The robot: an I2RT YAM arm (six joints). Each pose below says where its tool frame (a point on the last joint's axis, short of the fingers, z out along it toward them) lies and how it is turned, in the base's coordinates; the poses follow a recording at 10 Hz.
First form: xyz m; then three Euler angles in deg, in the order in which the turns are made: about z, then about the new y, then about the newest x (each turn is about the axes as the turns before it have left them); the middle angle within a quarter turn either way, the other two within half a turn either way.
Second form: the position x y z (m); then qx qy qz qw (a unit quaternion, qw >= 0). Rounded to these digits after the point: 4 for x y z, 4 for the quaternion.
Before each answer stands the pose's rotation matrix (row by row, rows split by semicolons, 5 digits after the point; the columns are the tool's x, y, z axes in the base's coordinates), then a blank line. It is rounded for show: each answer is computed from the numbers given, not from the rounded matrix.
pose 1, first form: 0.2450 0.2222 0.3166 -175.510 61.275 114.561
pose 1, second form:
-0.47913 -0.82768 0.29219; -0.03762 0.35195 0.93526; -0.87694 0.43712 -0.19977

0.2450 0.2222 0.3166 -0.3036 0.7125 0.4815 0.4102
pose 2, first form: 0.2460 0.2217 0.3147 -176.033 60.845 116.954
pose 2, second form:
-0.48601 -0.80793 0.33323; -0.03370 0.39834 0.91662; -0.87330 0.43425 -0.22082

0.2460 0.2217 0.3147 -0.2900 0.7255 0.4655 0.4158
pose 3, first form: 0.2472 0.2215 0.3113 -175.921 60.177 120.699
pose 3, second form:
-0.49606 -0.78041 0.38063; -0.03538 0.45617 0.88919; -0.86757 0.42763 -0.25390

0.2472 0.2215 0.3113 -0.2746 0.7427 0.4433 0.4202
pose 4, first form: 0.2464 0.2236 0.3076 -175.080 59.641 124.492
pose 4, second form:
-0.50355 -0.75713 0.41615; -0.04335 0.50321 0.86308; -0.86288 0.41657 -0.28621

0.2464 0.2236 0.3076 -0.2643 0.7571 0.4225 0.4223
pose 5, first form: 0.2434 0.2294 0.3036 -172.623 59.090 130.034
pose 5, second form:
-0.50944 -0.73407 0.44901; -0.06596 0.55357 0.83019; -0.85798 0.39331 -0.33043

0.2434 0.2294 0.3036 -0.2586 0.7735 0.3954 0.4224
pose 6, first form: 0.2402 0.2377 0.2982 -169.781 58.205 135.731
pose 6, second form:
-0.51852 -0.71091 0.47512; -0.09347 0.59946 0.79493; -0.84994 0.36778 -0.37728

0.2402 0.2377 0.2982 -0.2546 0.7898 0.3680 0.4194
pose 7, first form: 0.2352 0.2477 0.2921 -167.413 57.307 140.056
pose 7, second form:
-0.52716 -0.69441 0.48979; -0.11771 0.63050 0.76721; -0.84158 0.34679 -0.41411

0.2352 0.2477 0.2921 -0.2532 0.8018 0.3473 0.4151
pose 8, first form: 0.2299 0.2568 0.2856 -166.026 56.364 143.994
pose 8, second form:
-0.53752 -0.67031 0.51162; -0.13376 0.66682 0.73311; -0.83257 0.32563 -0.44809

0.2299 0.2568 0.2856 -0.2469 0.8143 0.3250 0.4127
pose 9, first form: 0.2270 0.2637 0.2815 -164.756 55.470 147.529
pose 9, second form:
-0.54689 -0.64855 0.52942; -0.14904 0.69769 0.70073; -0.82383 0.30432 -0.47822

0.2270 0.2637 0.2815 -0.2417 0.8250 0.3045 0.4101
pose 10, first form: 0.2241 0.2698 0.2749 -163.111 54.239 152.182
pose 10, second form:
-0.55920 -0.61929 0.55116; -0.16978 0.73627 0.65504; -0.81146 0.27272 -0.51687

0.2241 0.2698 0.2749 -0.2353 0.8385 0.2766 0.4063
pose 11, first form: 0.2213 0.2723 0.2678 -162.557 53.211 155.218
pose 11, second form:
-0.57133 -0.59240 0.56801; -0.17952 0.76553 0.61784; -0.80085 0.25103 -0.54372

0.2213 0.2723 0.2678 -0.2274 0.8486 0.2560 0.4033
